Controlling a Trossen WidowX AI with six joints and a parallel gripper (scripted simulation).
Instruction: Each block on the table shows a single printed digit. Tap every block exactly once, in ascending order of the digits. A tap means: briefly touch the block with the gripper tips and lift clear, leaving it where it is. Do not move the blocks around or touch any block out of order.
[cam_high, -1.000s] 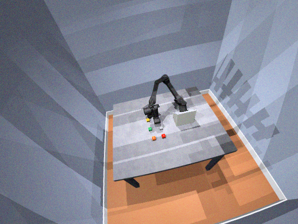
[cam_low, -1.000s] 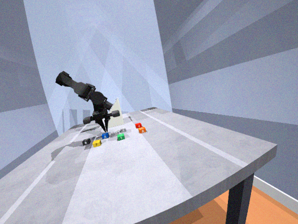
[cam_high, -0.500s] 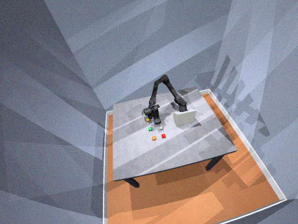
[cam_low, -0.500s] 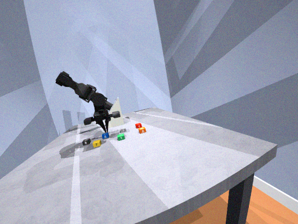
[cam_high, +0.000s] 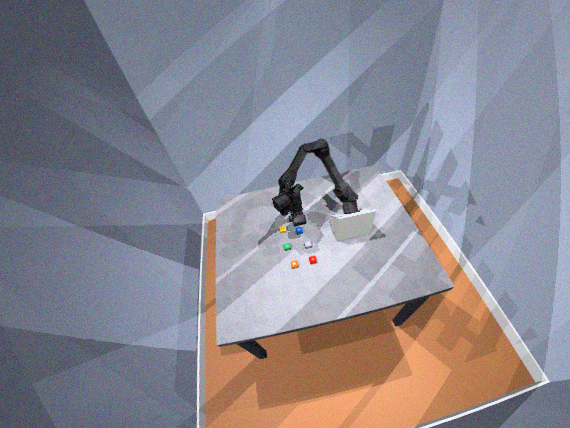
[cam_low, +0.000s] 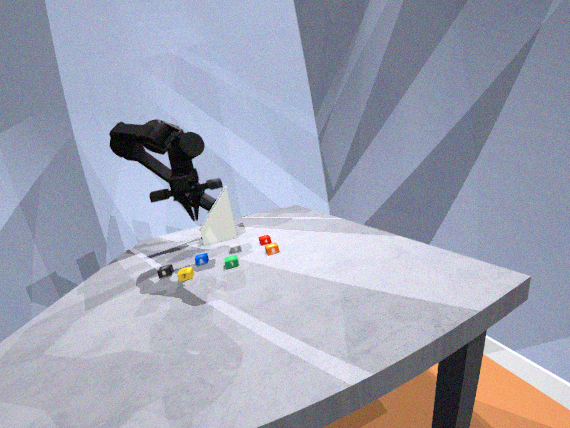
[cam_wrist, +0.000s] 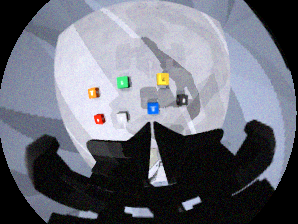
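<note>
Now: gripper tip 8 cm short of the yellow block, 4 cm to the left of it and 11 cm above it. The rest, counted from my gripper tip: dark grey block 2 cm ahead, 11 cm to the right, 11 cm below; then blue block 1 cm to the right, 11 cm below; then green block 8 cm ahead, 7 cm to the left, 11 cm below.
</note>
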